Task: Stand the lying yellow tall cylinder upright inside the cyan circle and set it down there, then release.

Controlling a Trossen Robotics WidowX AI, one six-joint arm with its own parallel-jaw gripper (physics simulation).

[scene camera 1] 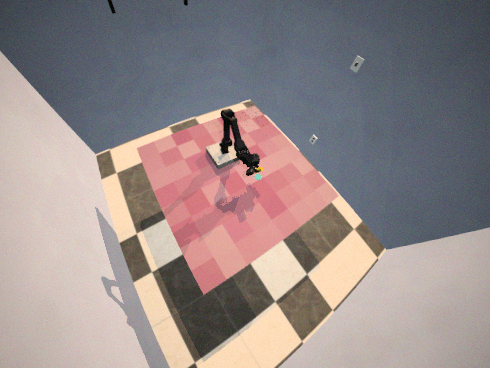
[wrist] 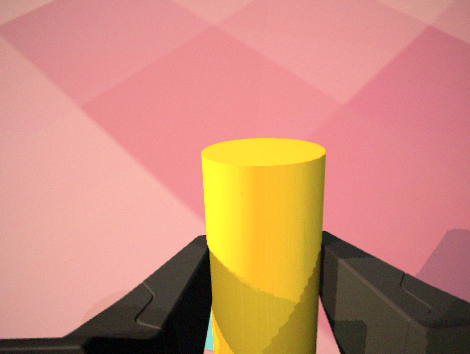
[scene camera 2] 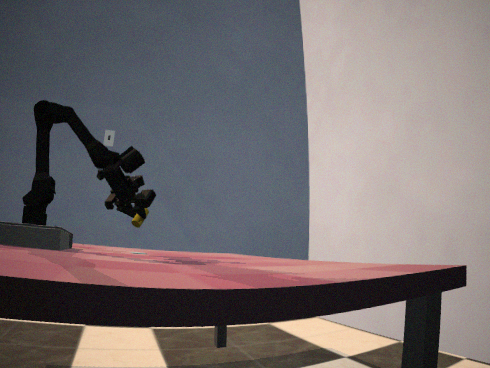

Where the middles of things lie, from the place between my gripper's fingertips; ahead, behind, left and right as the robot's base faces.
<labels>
I see my gripper right at the yellow tall cylinder [wrist: 263, 197].
</labels>
